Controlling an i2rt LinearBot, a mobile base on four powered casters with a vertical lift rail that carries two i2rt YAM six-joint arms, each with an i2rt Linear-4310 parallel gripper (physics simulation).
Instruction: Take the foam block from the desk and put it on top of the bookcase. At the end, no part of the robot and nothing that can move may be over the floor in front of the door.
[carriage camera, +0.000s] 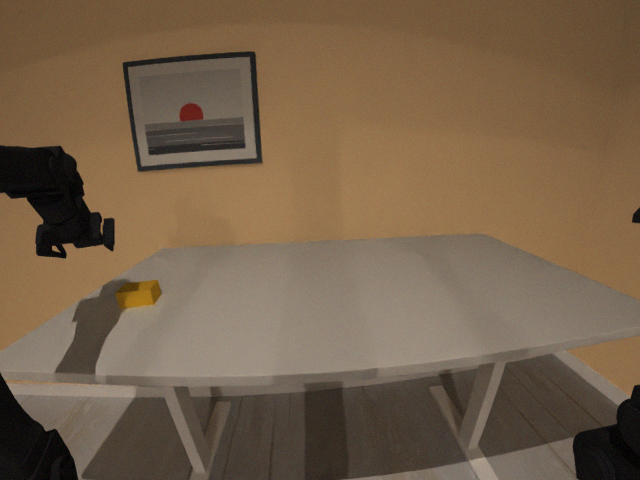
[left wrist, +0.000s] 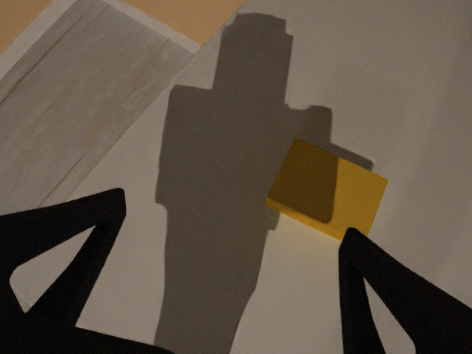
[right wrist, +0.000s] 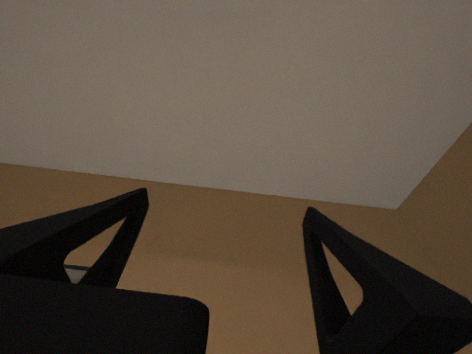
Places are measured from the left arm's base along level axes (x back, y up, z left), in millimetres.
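Pixels of known places: left gripper, fingertip midpoint: (carriage camera: 89, 252) (left wrist: 232, 220); right gripper, fingertip midpoint: (right wrist: 226, 205).
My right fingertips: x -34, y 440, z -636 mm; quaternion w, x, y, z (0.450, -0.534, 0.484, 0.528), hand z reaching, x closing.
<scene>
Behind a point stands the place of what it marks.
A yellow foam block (carriage camera: 138, 295) {x -446, y 112, z 160 mm} (left wrist: 325, 187) {x -471, y 125, z 182 mm} lies flat near the left end of the white desk (carriage camera: 361, 310) {x -409, y 81, z -405 mm} (left wrist: 295, 300) {x -381, y 81, z 136 mm}, partly in the left arm's shadow. My left gripper (carriage camera: 86, 250) {x -394, y 250, z 214 mm} (left wrist: 232, 220) {x -394, y 250, z 214 mm} is open and empty, above the desk's left part. It is higher than the block and apart from it. In the left wrist view the block shows right of centre, beyond the right-hand fingertip, which overlaps its lower corner. My right gripper (right wrist: 226, 205) {x -34, y 440, z -636 mm} is open and empty, tilted up toward the wall and ceiling. The bookcase and the door do not show in these views.
A framed picture (carriage camera: 194, 138) {x -990, y 545, z 192 mm} hangs on the tan wall (carriage camera: 413, 155) {x -1075, y 445, z -761 mm} behind the desk. Desk legs (carriage camera: 188, 434) {x -546, y -572, z 233 mm} (carriage camera: 480, 408) {x -594, y -566, z -970 mm} stand on the wooden floor (carriage camera: 392, 428) {x -756, y -869, z -658 mm} (left wrist: 90, 75) {x -538, y -869, z 1327 mm}. The ceiling (right wrist: 225, 90) {x -334, y 1568, z -570 mm} shows in the right wrist view.
</scene>
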